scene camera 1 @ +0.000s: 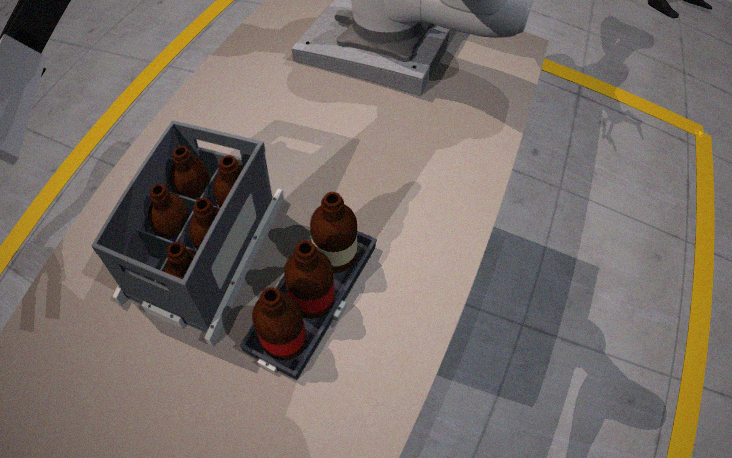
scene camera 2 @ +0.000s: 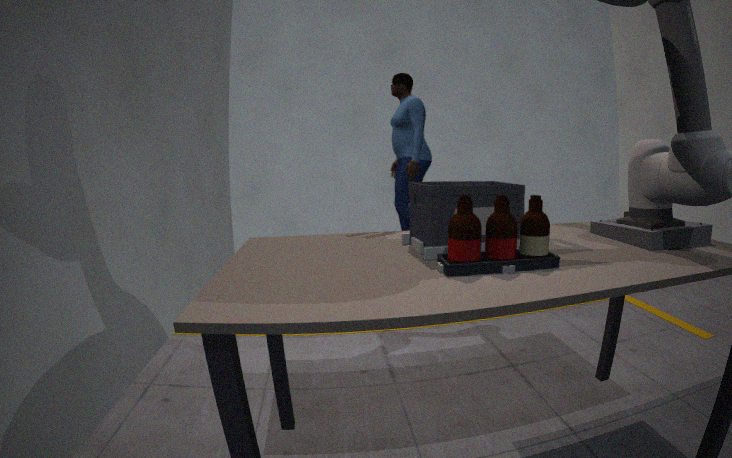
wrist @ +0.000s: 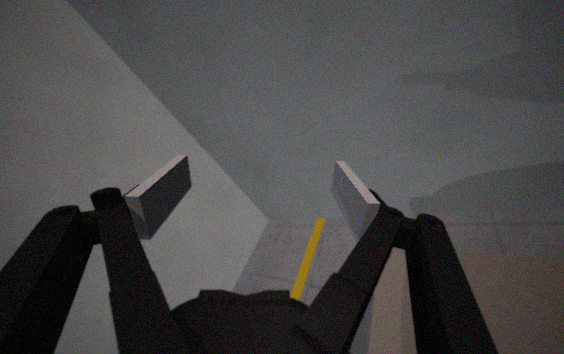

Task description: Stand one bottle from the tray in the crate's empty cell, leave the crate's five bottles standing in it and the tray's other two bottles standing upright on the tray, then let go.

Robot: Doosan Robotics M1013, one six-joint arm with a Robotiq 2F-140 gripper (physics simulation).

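Frame: origin at the arm's base, x ahead, y left, z up, level; millimetres.
Where they show: gripper, fingertip midpoint: [scene camera 1: 55, 65] [wrist: 262, 173]; arm's base at its link origin: [scene camera 1: 387, 32] [scene camera 2: 649, 224].
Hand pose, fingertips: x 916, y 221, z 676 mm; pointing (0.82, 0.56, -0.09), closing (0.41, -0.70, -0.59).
Observation:
Each offset is from my fingertips to the top centre of the thing. "*": to the spot under its first point. Level surfaces: height alone.
The grey crate {255 mm back, 297 mm right, 553 mm down} [scene camera 1: 167, 298] [scene camera 2: 431, 218] holds five upright brown bottles; its empty cell is at the near-left corner in scene camera 1. Beside it, beyond a pale rail, the dark tray {264 mm back, 74 mm right, 702 mm down} [scene camera 1: 321, 329] [scene camera 2: 475, 267] carries three upright brown bottles in a row: a cream-labelled bottle {356 mm back, 74 mm right, 568 mm down} [scene camera 1: 333, 226] [scene camera 2: 534, 232] at the end nearer the arm's base, a red-labelled bottle {264 mm back, 71 mm right, 568 mm down} [scene camera 1: 308, 275] [scene camera 2: 500, 229] in the middle, and another red-labelled bottle {178 mm back, 78 mm right, 568 mm down} [scene camera 1: 278, 321] [scene camera 2: 464, 229] at the far end from the base. My gripper [wrist: 262, 173] is open and empty, away from crate and tray, which do not show in the wrist view.
The pale rail {266 mm back, 199 mm right, 698 mm down} [scene camera 1: 245, 264] runs between crate and tray. Small pale blocks {* 112 mm back, 275 mm right, 698 mm down} [scene camera 1: 163, 313] sit at the crate's foot. The arm's base plate [scene camera 1: 361, 70] [scene camera 2: 650, 234] stands on the table {728 mm down} [scene camera 1: 431, 216] [scene camera 2: 323, 280]. A person [scene camera 2: 410, 129] stands behind the table.

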